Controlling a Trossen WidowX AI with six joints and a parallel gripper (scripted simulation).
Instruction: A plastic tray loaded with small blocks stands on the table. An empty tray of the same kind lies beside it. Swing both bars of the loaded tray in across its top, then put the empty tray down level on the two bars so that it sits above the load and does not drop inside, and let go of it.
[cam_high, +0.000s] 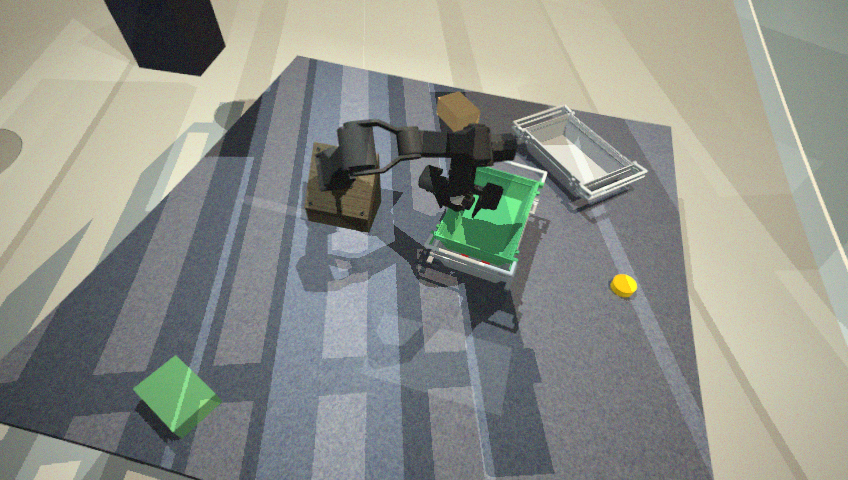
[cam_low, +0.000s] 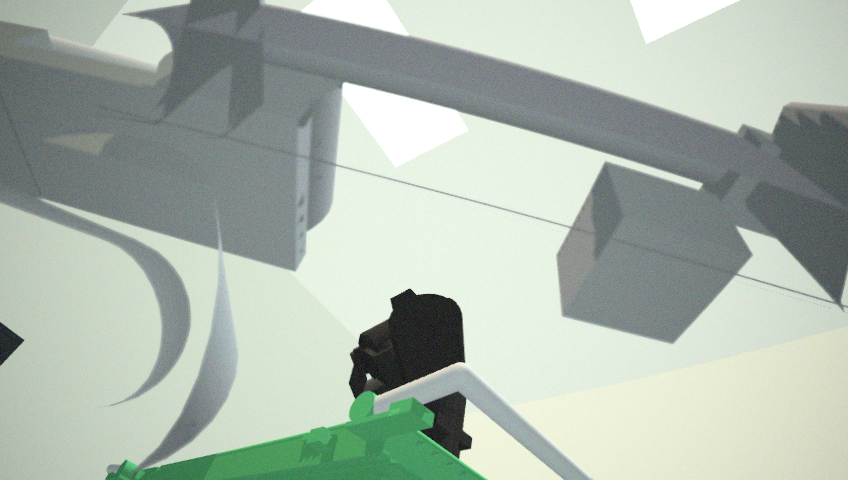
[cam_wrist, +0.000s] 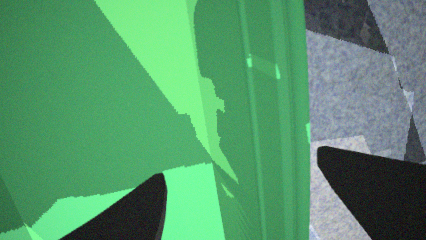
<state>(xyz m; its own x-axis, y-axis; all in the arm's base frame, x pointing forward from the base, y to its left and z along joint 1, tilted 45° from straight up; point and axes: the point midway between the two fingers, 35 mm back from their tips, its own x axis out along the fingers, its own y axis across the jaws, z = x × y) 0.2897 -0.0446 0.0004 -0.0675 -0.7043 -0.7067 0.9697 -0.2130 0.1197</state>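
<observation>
The green tray is 7 cm ahead of my gripper tip, 3 cm above it and 2 cm to the right of it. From my gripper tip the other things lie so: orange box: 47 cm to the left, 5 cm below, 4 cm behind; then red block: 29 cm to the left, 7 cm below, 6 cm ahead; then green block: 50 cm to the right, 46 cm behind, 6 cm below.
</observation>
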